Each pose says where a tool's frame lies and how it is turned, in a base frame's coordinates. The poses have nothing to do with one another.
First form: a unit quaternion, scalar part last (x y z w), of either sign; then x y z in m.
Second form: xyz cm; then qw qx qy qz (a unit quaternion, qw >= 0). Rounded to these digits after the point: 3 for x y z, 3 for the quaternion.
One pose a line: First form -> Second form
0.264, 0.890, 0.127, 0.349, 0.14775, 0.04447, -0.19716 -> 14.775, 4.447, -19.716, 0.349, 0.264, 0.890, 0.127
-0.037, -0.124, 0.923, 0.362, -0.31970, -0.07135, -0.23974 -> -31.970, -7.135, -23.974, 0.362, -0.037, -0.124, 0.923
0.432, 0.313, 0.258, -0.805, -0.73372, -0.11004, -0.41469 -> -73.372, -11.004, -41.469, 0.805, -0.432, -0.313, -0.258
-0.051, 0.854, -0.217, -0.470, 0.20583, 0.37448, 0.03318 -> 20.583, 37.448, 3.318, 0.470, 0.051, -0.854, 0.217
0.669, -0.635, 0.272, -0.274, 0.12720, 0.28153, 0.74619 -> 12.720, 28.153, 74.619, 0.274, -0.669, 0.635, -0.272
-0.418, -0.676, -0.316, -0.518, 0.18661, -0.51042, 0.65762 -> 18.661, -51.042, 65.762, 0.518, 0.418, 0.676, 0.316
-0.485, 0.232, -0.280, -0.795, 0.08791, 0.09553, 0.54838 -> 8.791, 9.553, 54.838, 0.795, 0.485, -0.232, 0.280
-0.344, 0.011, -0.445, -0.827, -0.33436, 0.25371, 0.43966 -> -33.436, 25.371, 43.966, 0.827, 0.344, -0.011, 0.445
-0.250, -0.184, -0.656, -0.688, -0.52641, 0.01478, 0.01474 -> -52.641, 1.478, 1.474, 0.688, 0.250, 0.184, 0.656
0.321, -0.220, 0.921, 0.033, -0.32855, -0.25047, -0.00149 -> -32.855, -25.047, -0.149, 0.033, 0.321, -0.220, 0.921
